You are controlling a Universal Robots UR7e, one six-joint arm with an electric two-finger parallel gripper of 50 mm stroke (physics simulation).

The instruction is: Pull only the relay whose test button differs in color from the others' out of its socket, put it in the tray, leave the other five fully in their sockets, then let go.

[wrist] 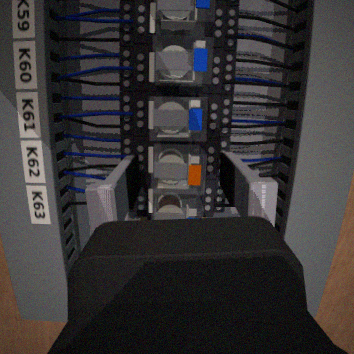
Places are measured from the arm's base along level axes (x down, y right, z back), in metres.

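Where they show: gripper, fingertip midpoint: (179,170).
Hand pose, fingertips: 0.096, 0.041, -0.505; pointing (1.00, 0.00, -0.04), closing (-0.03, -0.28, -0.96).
Things, the pixels of their centre, and the offset from my fingertips, as dx, dy, dz. "pt": a spot on its surface instead. Level surfaces: height alone.
- relay with the orange test button, body centre: (176,164) -0.012, -0.006, +0.004
- relay with a blue button, body centre: (177,116) -0.012, -0.032, +0.010
- top relay, body centre: (181,10) -0.012, -0.086, +0.022
- lowest relay, body centre: (175,210) -0.012, +0.022, -0.003
- K63, surface spot: (28,115) pt -0.008, -0.013, +0.093
- Brown wooden surface, surface height: dx +0.036
The relay with the orange test button (194,175) sits in its socket in the column, level with the front part of my fingers. My gripper (179,170) is open, one finger on each side of the column, with nothing held between them. A relay with a blue button (172,118) sits just above the orange one in the view, and another (175,61) above that. The top relay (175,9) is cut off by the view's edge. The lowest relay (170,206) is partly hidden by the gripper body. The tray does not show.
Black sockets with screw terminals flank the relays. Blue and black wires run to slotted ducts (31,280) (320,150) on both sides. Labels K59 to K63 (28,115) run down the left duct. Brown wooden surface (340,280) shows at the lower corners.
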